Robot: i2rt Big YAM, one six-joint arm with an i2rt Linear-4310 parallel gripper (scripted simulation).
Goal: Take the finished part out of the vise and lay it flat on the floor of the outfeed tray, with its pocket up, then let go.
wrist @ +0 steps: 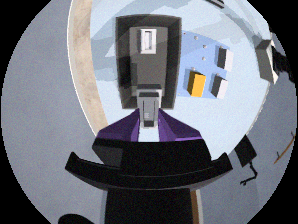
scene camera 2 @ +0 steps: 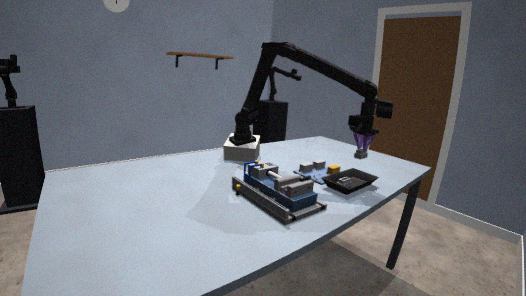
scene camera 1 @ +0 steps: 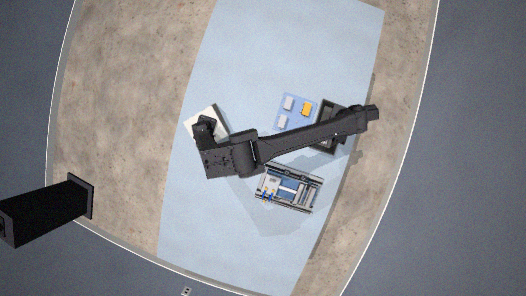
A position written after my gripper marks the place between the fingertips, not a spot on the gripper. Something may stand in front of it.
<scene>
In view: my gripper (wrist: 148, 112) and a blue plate (wrist: 192, 51).
</scene>
